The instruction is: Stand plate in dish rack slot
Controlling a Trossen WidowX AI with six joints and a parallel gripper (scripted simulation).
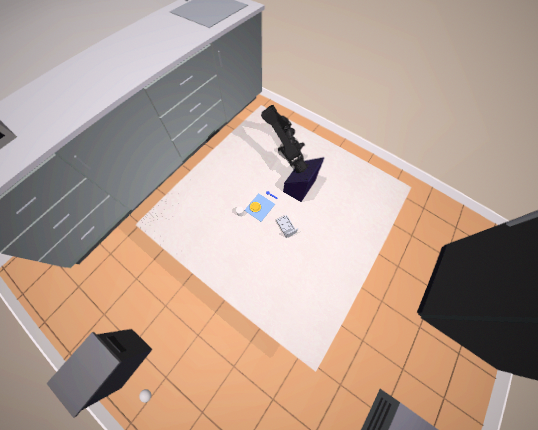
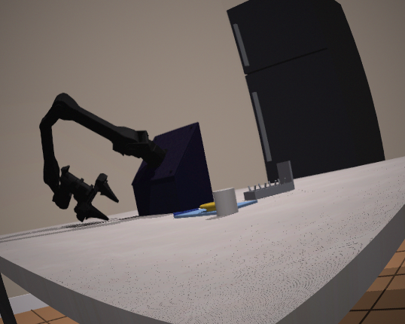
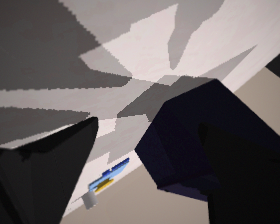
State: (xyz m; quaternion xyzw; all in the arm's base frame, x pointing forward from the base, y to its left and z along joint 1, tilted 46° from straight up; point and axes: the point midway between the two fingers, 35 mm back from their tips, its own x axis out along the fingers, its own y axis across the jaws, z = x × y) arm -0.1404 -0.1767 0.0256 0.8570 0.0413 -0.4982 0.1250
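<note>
The blue spoon lies 31 cm ahead of my gripper tip, 3 cm below it and 2 cm to the left of it. Also, from my gripper tip: yellow plate: 44 cm ahead, 2 cm below, 1 cm to the right; grey dish rack: 44 cm ahead, 21 cm to the left, 1 cm below; pale cup: 52 cm ahead, 7 cm to the right, 1 cm below.
</note>
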